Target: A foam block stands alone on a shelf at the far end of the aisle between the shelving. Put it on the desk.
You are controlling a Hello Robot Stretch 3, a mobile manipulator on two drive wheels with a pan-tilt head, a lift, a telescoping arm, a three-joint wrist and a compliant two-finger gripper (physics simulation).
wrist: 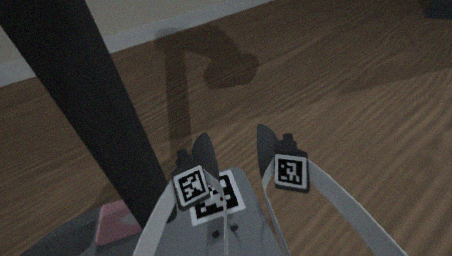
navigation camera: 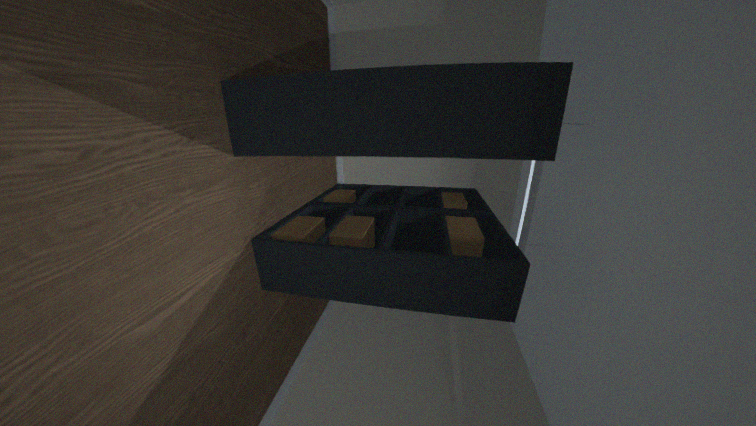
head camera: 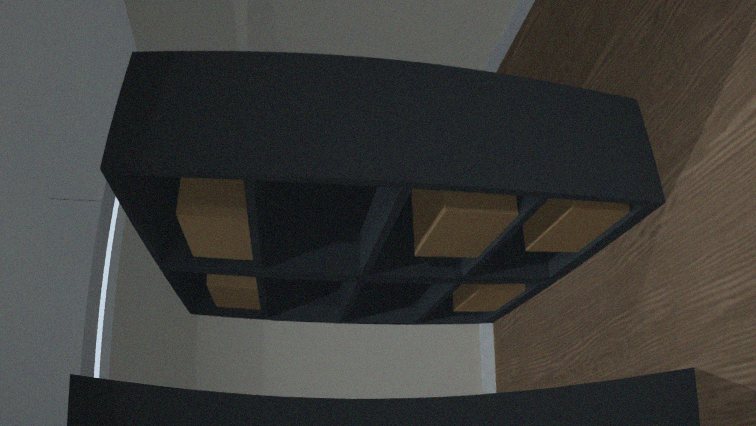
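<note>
My gripper is open in the wrist view, with its two fingertips apart and no object between them. It is above my own base, close to the mast. I cannot make out the foam block in any view. The desk does not show. A dark shelving unit holds several brown boxes, one of them a box in its near bay. The head and navigation views are turned sideways.
A second dark shelving unit stands opposite, with the aisle between them and a pale wall beyond. Wood floor runs alongside. The dark mast and a pink patch on my base show in the wrist view.
</note>
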